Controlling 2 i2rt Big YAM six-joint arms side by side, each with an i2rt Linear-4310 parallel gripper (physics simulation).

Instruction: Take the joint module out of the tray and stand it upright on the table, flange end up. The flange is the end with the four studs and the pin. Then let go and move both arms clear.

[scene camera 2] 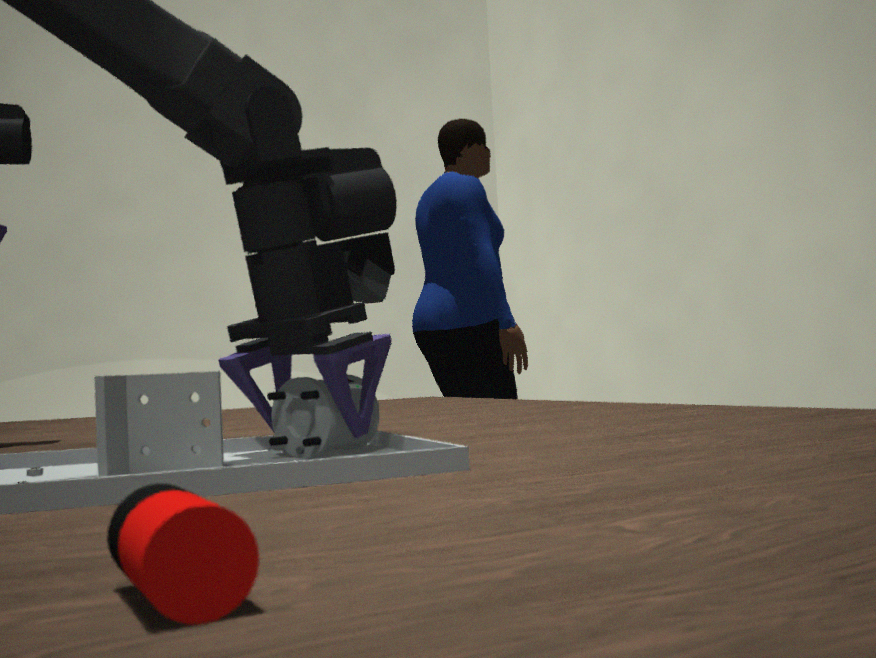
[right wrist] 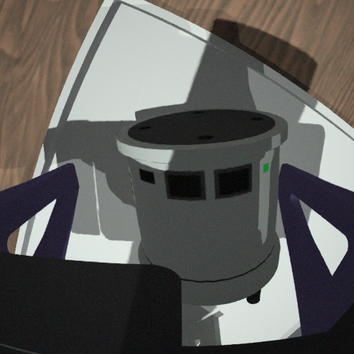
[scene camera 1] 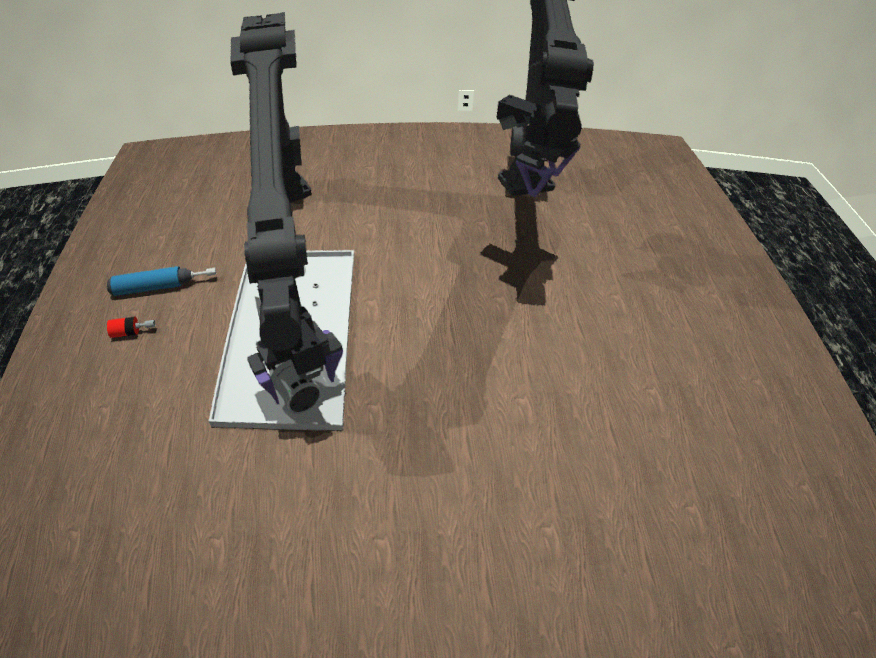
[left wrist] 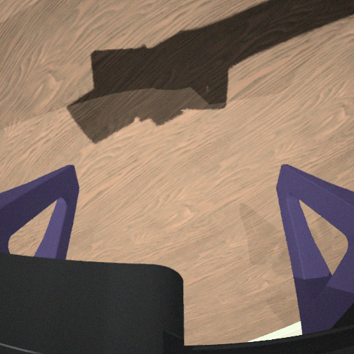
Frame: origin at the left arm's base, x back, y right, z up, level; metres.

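Where they show: left gripper, fingertip midpoint: (scene camera 1: 543,185); right gripper, fingertip midpoint: (scene camera 2: 319,433) (scene camera 1: 304,391).
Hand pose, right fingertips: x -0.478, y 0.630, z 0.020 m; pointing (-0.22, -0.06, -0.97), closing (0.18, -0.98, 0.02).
Observation:
Each offset is from my right fingertips to the top centre of the thing. "*": to the spot under its first point.
The grey joint module @(dx +0.008, dy +0.014, dz +0.047 m) (scene camera 1: 304,395) (scene camera 2: 303,417) (right wrist: 205,220) lies on its side in the white tray (scene camera 1: 277,426) (scene camera 2: 424,460) (right wrist: 150,65), near the tray's front end. Its four-stud flange faces scene camera 2; its dark, flat end faces the front in scene camera 1. My right gripper (scene camera 1: 304,390) (scene camera 2: 315,430) (right wrist: 177,174) is open and lowered around the module, one finger on each side; the right wrist view shows a gap at the left finger and a very small one, if any, at the right finger. My left gripper (scene camera 1: 543,182) (left wrist: 177,175) is open and empty above the table's far right part.
A grey bracket plate with holes @(* dx +0.136, dy +0.031, dz +0.021 m) (scene camera 2: 173,421) stands upright in the tray beside the module's flange. Small nuts (scene camera 1: 315,294) lie farther back in the tray. A blue-handled tool @(* dx +0.351, dy +0.266, dz +0.013 m) (scene camera 1: 145,281) and a red-handled tool @(dx +0.248, dy +0.300, dz +0.014 m) (scene camera 1: 121,327) (scene camera 2: 191,559) lie left of the tray. A person (scene camera 2: 460,247) stands behind the table.

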